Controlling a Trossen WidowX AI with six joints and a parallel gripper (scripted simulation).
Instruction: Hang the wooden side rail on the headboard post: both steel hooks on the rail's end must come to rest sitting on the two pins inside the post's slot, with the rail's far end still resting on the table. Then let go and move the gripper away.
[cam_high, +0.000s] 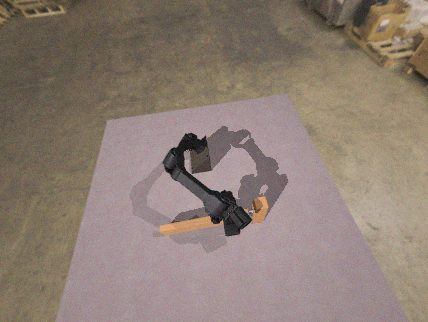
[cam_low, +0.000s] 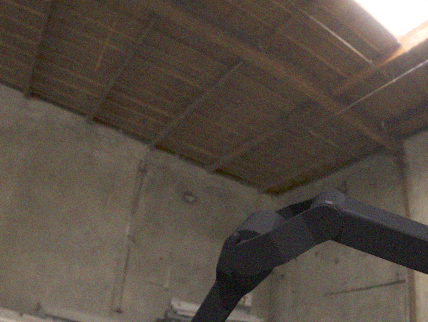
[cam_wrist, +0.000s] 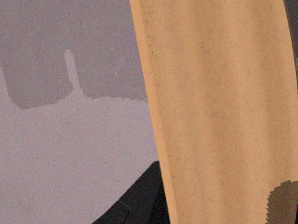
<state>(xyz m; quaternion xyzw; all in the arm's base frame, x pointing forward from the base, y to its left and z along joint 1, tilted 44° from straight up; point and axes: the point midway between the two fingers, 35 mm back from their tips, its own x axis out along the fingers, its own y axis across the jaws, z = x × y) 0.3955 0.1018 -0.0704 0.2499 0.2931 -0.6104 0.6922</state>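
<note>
My gripper tip is 130 mm to the right of the headboard post, 40 mm below it and 10 mm past it.
</note>
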